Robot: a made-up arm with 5 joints.
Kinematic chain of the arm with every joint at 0, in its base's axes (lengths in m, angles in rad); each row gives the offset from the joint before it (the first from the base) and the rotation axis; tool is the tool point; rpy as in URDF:
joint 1: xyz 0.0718 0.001 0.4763 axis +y
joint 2: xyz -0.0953 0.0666 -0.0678 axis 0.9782 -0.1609 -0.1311
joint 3: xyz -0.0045 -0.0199 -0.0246 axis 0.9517 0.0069 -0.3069
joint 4: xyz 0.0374 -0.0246 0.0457 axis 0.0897 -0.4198 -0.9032
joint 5: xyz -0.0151 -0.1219 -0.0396 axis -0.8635 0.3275 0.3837
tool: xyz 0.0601 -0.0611 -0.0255 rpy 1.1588 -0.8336 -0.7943
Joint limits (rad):
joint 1: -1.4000..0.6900
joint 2: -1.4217..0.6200
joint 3: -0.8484..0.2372
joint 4: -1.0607..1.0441
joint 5: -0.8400..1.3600
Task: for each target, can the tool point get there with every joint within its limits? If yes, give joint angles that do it. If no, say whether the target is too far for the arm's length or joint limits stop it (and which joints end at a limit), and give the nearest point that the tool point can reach.
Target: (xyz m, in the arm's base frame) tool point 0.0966 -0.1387 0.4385
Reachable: yes | joints -0.1240 -0.2247 -0.2649 -0.1772 -0.5827
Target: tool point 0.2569 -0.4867 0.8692
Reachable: no: too far | nearest point 0.0748 -0.1145 0.5816 | short by 0.504 m
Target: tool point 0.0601 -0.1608 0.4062
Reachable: yes | joints 0.0234 -0.2241 0.0938 -0.0037 0.4167
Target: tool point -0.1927 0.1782 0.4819
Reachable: no: joint limits stop it (at a limit: joint 2, joint 4) | nearest point -0.0597 0.1122 0.4791 | short by 0.149 m
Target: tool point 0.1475 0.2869 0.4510
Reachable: no: joint limits stop it (at a limit: joint 1, joint 2, joint 3) | nearest point 0.1407 0.1582 0.4748 | short by 0.131 m
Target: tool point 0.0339 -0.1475 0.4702
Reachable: yes | joints -0.0288 -0.2656 -0.2081 0.3431 0.3744
